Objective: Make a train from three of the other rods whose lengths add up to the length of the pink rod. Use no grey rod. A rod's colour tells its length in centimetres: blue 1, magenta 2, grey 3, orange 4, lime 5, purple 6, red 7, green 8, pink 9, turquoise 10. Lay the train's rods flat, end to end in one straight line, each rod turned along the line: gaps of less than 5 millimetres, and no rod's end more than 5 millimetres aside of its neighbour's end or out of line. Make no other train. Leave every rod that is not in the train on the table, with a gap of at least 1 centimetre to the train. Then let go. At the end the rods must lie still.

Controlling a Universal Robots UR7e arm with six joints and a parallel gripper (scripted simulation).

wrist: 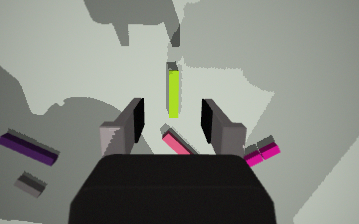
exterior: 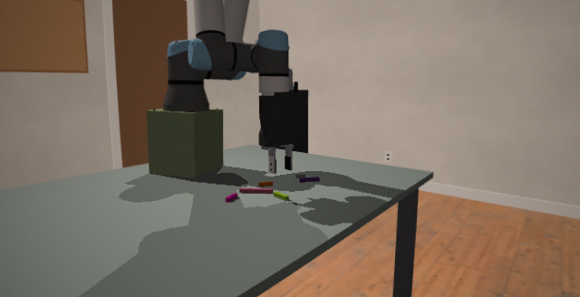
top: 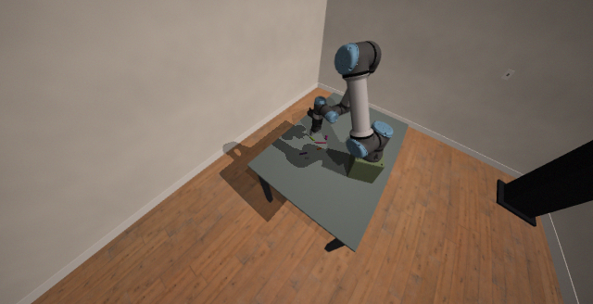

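The lime rod lies 80 mm below my hand. From my hand the other things lie so: pink rod 80 mm behind, 20 mm to the right, 80 mm below; purple rod 60 mm behind, 160 mm to the left, 80 mm below; orange rod 110 mm behind, 40 mm to the left, 80 mm below.
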